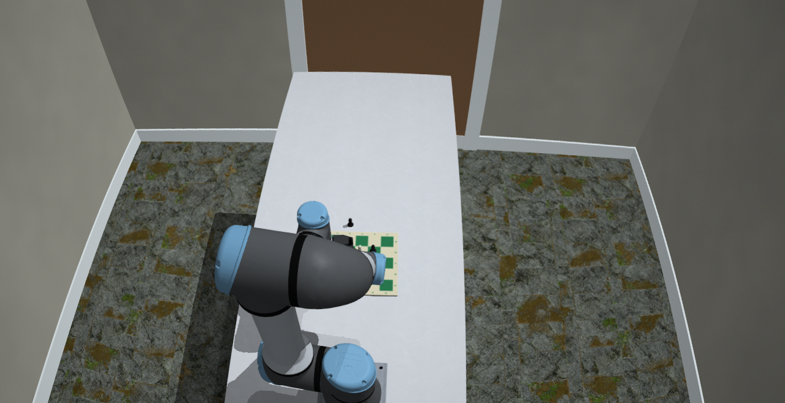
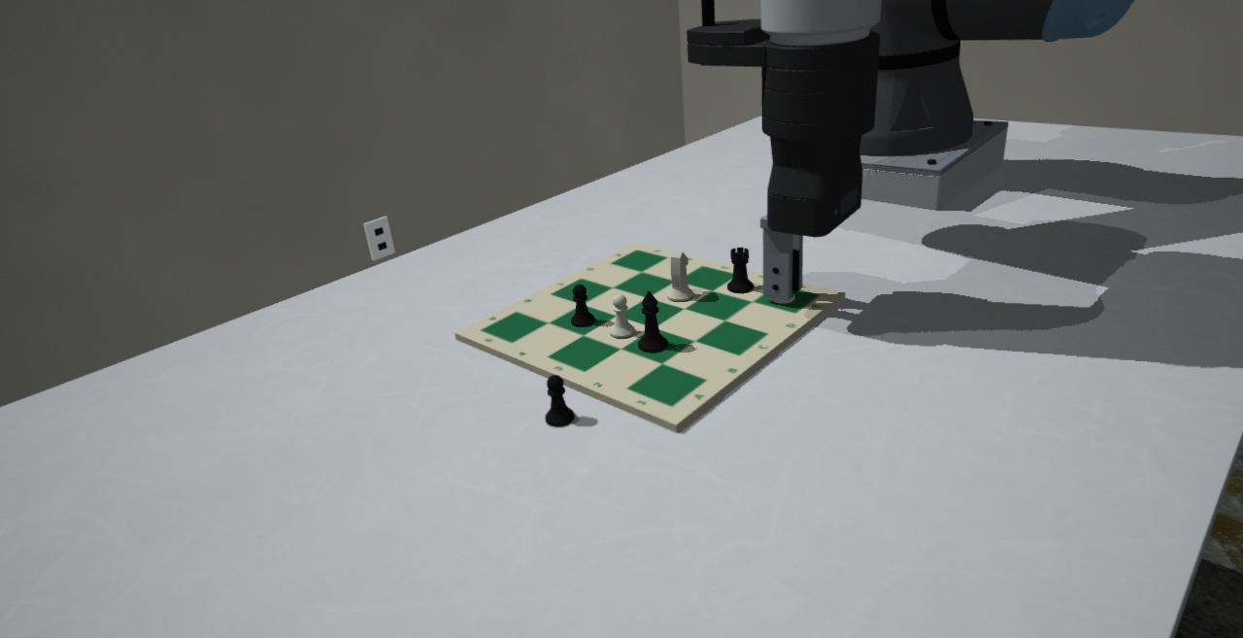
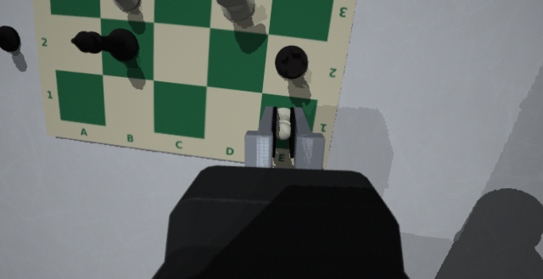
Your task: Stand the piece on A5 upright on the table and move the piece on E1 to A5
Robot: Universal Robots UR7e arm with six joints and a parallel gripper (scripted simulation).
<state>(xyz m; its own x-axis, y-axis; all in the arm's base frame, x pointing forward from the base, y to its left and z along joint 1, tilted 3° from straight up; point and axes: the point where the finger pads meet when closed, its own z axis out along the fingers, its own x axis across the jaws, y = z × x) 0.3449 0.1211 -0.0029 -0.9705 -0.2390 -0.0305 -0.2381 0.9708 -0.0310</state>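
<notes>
My hand is 7 cm to the left of the white knight, 5 cm short of it and 1 cm above it. Also, from my hand: chessboard: 8 cm ahead, 6 cm to the right, 3 cm below.
</notes>
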